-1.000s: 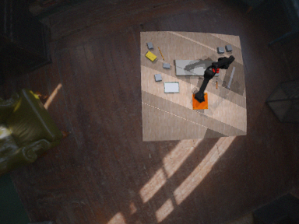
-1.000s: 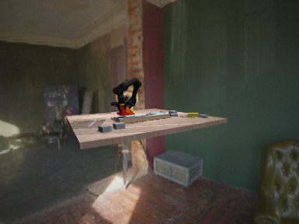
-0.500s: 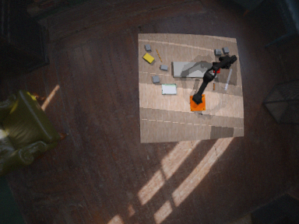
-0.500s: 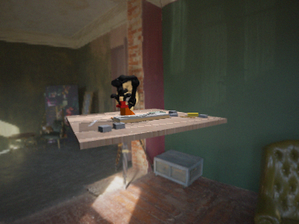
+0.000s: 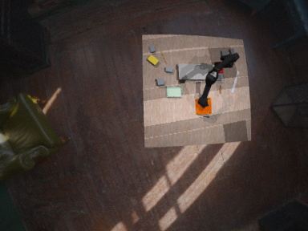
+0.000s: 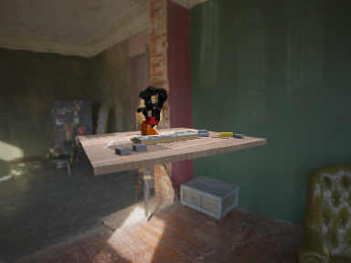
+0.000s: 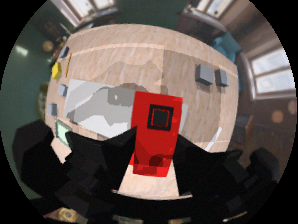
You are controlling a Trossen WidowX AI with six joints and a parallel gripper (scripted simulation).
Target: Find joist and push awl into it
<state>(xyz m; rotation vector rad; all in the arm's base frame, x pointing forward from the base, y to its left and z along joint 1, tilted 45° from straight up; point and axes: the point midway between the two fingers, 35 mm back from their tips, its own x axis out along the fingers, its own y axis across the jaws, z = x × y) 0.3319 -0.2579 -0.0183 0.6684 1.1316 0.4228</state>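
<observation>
Now: the square indicator 2 cm ahead of my gripper tip and 3 cm above it. The rest, counted from my gripper tip: white strip 15 cm behind, 29 cm to the right, 17 cm below; then red stud finder 1 cm ahead, 2 cm above; then awl 19 cm behind, 7 cm to the right, 16 cm below.
</observation>
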